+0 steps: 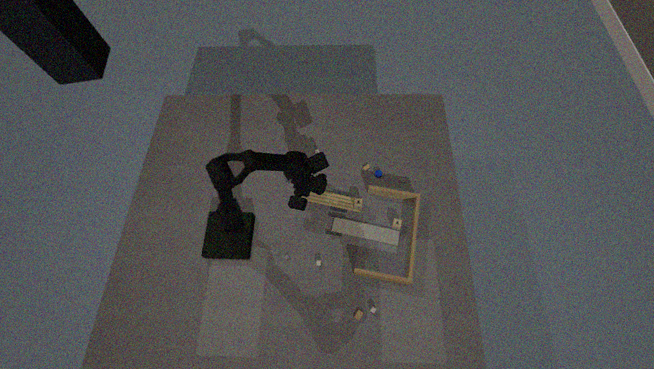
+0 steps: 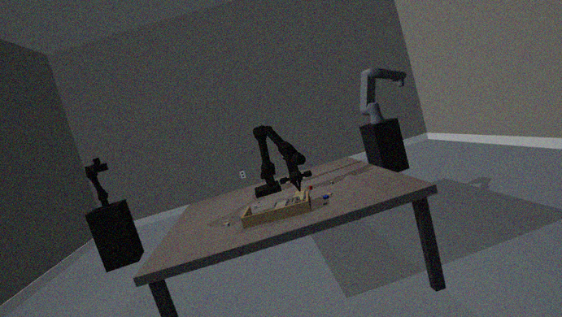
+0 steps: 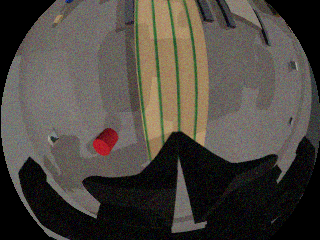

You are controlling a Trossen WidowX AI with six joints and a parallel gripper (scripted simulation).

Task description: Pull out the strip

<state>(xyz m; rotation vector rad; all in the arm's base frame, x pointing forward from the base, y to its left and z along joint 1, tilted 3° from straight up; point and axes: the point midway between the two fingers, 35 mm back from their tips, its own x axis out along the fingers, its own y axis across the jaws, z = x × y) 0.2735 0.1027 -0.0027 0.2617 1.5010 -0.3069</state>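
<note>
Now: the strip 90 mm ahead of my gripper tip and 30 mm to the right of it. Also, from my gripper tip: blue object 290 mm ahead, 50 mm to the left; red cylinder 60 mm to the left, 20 mm ahead, 10 mm above.
</note>
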